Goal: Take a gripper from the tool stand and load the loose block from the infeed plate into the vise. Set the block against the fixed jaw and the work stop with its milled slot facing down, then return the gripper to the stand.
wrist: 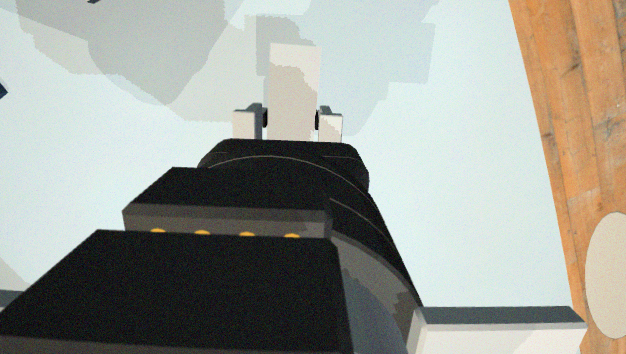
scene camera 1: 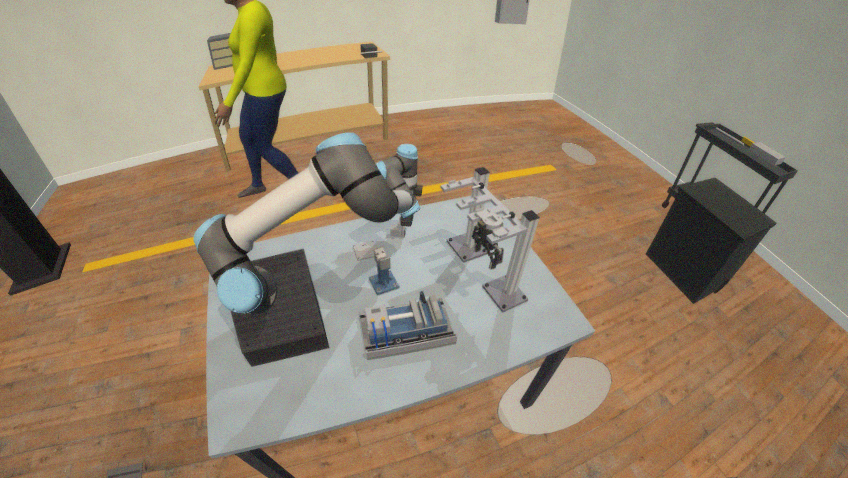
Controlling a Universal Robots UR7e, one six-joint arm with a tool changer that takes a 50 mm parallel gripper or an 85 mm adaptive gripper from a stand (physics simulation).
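Frame: origin at the arm's base, x ahead, y left, z up, level; centimetres.
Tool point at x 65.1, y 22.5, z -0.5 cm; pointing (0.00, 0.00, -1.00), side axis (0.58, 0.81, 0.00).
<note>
Offsets run from my tool point to a thing's top centre. Level surfaces: height alone.
The light grey block {dx -3.1, dy +2.4, dz -17.4 cm} (scene camera 1: 396,233) (wrist: 294,60) lies on the table, behind and to the right of the infeed plate {dx -19.5, dy -0.7, dz -20.6 cm} (scene camera 1: 362,250) in the scene view. My parallel gripper (scene camera 1: 402,225) (wrist: 292,119) points down over it, shut on it with one dark finger pad against each side. The block's milled slot does not show. The vise {dx -21.8, dy -42.8, dz -11.5 cm} (scene camera 1: 407,321) stands at the front of the table; no block shows between its jaws. The tool stand (scene camera 1: 521,261) is at the right, with the black adaptive gripper (scene camera 1: 488,244) hanging in it.
A blue pedestal (scene camera 1: 384,283) with a grey head stands between the infeed plate and the vise. The robot's dark base block (scene camera 1: 285,320) is at the left. A person in a yellow top (scene camera 1: 256,53) walks behind the table {dz -21.4 cm} (scene camera 1: 285,409), near a wooden workbench (scene camera 1: 320,57).
</note>
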